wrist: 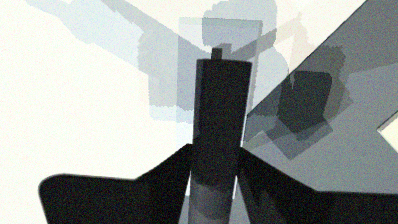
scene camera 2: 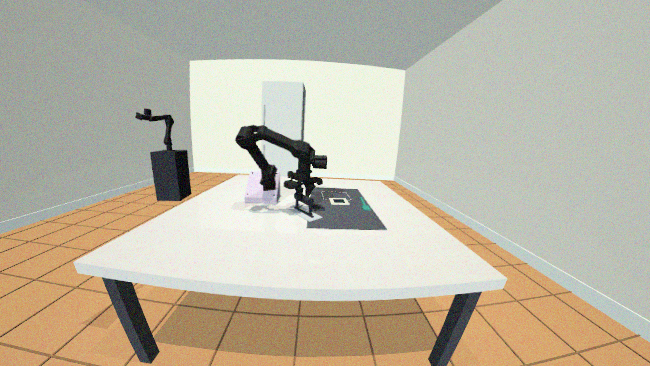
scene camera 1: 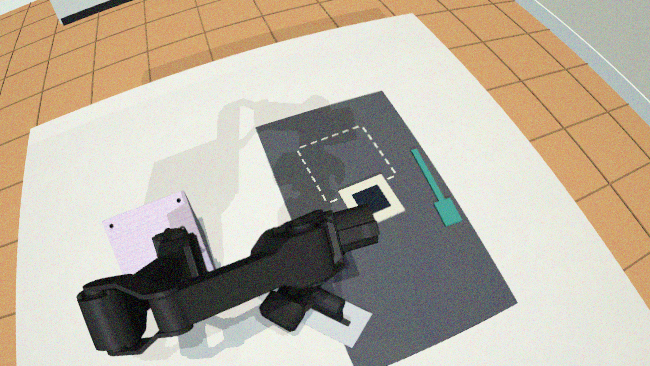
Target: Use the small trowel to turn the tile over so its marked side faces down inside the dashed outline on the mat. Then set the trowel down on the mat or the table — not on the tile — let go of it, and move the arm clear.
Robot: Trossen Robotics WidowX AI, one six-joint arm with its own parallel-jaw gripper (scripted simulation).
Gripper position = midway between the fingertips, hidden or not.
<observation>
In view: my gripper [scene camera 1: 310, 294], a tile [scene camera 1: 384, 204], a teal trowel [scene camera 1: 449, 215] and a dark grey mat [scene camera 1: 424, 283].
My gripper shows as well in the wrist view [wrist: 213, 151]. The dark grey mat is seen too in the wrist view [wrist: 319, 126] and in scene camera 2 [scene camera 2: 352, 216]. The wrist view misses the teal trowel: it is out of frame.
</observation>
